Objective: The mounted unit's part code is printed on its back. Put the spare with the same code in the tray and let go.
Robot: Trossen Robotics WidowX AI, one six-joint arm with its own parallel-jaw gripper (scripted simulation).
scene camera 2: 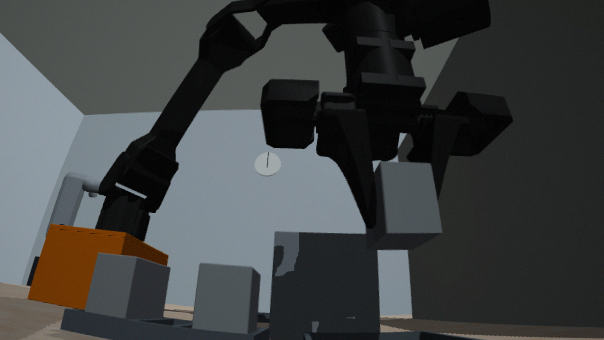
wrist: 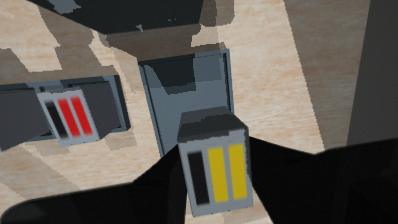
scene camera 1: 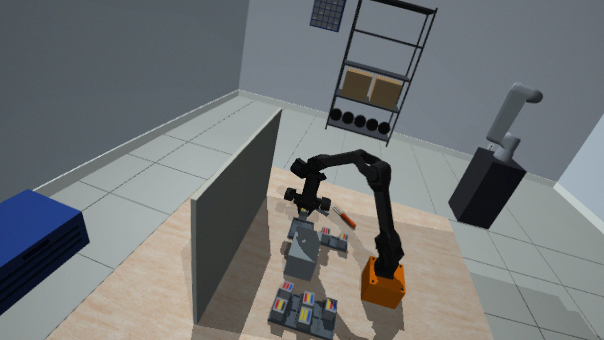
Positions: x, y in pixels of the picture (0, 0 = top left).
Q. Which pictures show my gripper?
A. Scene camera 2, the wrist view and scene camera 1: all of them.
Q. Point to a tall partition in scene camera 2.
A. At 515, 218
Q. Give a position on a grey mounted unit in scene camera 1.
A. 302, 258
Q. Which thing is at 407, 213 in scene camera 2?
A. A grey spare block.
